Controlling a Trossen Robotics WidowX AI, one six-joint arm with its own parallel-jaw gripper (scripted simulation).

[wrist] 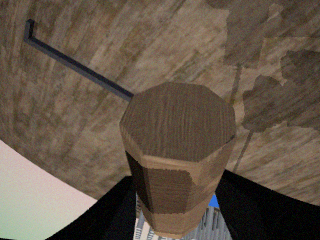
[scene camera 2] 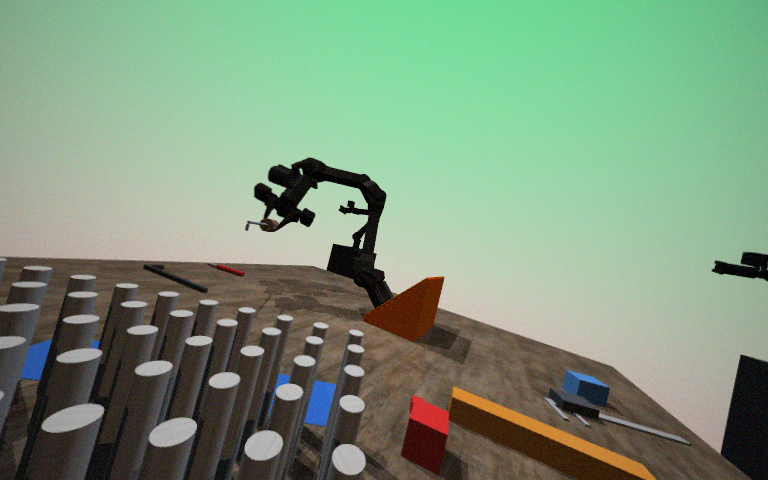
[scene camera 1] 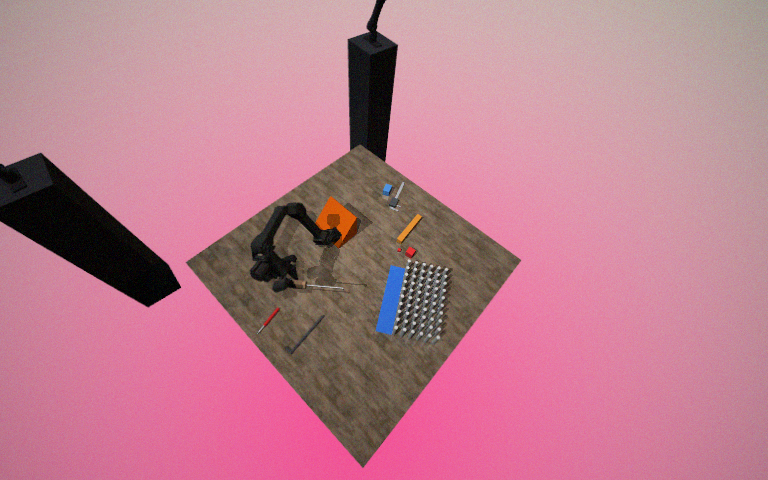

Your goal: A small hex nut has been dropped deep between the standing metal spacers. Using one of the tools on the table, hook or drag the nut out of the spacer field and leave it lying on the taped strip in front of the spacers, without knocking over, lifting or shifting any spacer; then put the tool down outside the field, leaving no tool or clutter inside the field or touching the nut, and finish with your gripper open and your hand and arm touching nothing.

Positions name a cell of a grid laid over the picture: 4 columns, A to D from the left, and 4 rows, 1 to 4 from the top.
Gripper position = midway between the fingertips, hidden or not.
Observation:
In view: my gripper (scene camera 2: B2), a dark l-shaped rod (wrist: B2), a grey tool (scene camera 2: C4), a blue cube (scene camera 2: D4) and a blue taped strip (scene camera 2: B4).
My gripper shows as well in the wrist view (wrist: C4) and in scene camera 1 (scene camera 1: B3). The blue taped strip is seen too in scene camera 1 (scene camera 1: C3). The wrist view does not show the grey tool: it is out of frame. The wrist view misses the blue cube: it is out of frame.

